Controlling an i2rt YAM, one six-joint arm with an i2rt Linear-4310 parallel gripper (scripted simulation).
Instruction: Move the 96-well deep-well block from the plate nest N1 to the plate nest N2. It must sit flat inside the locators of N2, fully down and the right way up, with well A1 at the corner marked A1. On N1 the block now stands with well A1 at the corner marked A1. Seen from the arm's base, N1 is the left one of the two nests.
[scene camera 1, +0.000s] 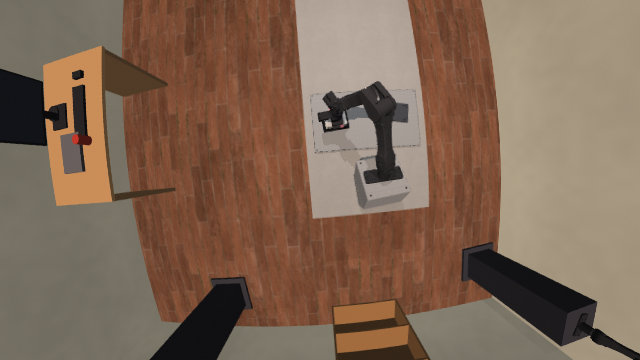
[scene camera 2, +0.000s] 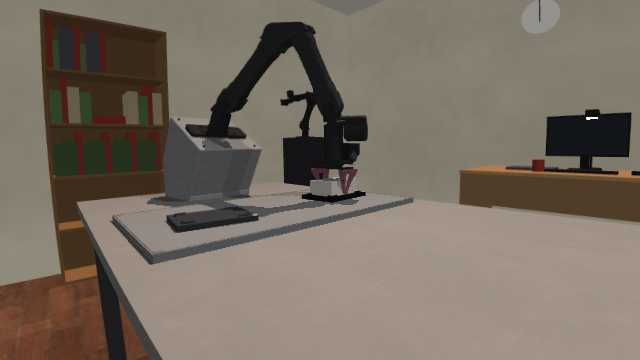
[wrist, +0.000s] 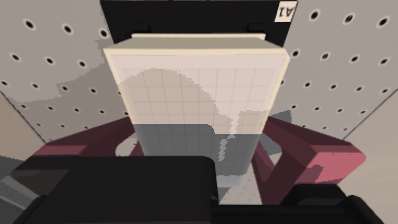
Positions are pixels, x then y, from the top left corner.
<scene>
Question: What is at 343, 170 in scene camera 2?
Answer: The gripper.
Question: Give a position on a white 96-well deep-well block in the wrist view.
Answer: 210, 94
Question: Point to the gripper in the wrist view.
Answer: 198, 112
</scene>
